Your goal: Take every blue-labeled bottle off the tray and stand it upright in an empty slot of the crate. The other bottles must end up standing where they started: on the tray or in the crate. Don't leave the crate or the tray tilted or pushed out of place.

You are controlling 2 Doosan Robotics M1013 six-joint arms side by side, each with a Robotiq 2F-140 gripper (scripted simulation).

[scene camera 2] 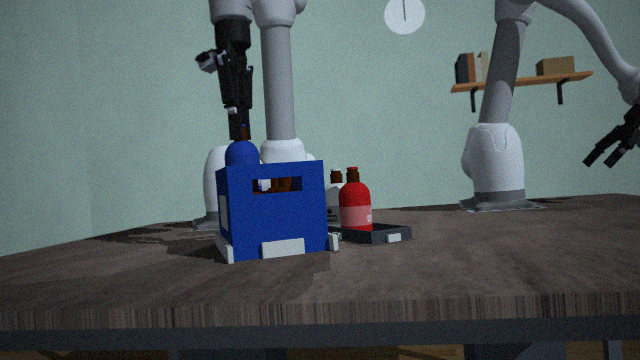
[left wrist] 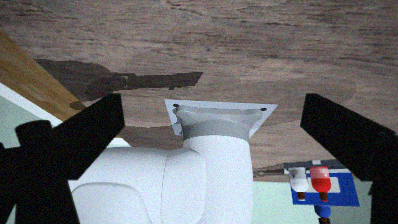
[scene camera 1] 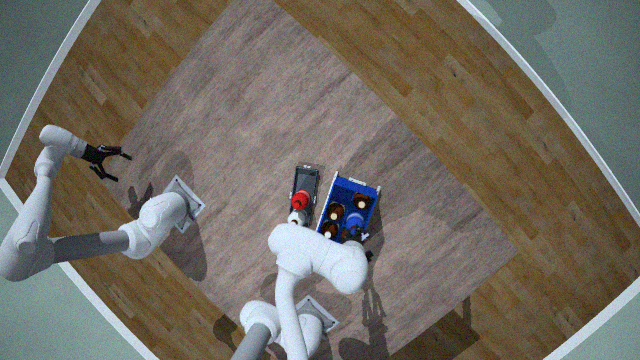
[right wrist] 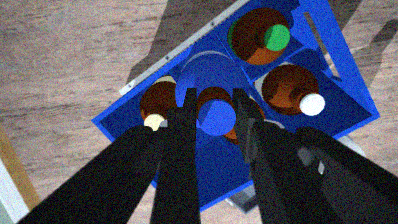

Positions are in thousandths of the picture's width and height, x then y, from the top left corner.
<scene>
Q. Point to a blue crate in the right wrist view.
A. At 876, 475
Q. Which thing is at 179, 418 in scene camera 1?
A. The left gripper.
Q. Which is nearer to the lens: the green-capped bottle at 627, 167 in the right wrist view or the blue-labeled bottle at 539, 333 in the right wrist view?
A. The blue-labeled bottle.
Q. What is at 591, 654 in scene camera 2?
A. A dark tray.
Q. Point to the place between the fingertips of the right gripper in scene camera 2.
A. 376, 388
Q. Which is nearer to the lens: the red bottle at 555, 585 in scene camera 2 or the blue crate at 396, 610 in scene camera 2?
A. The blue crate.
</scene>
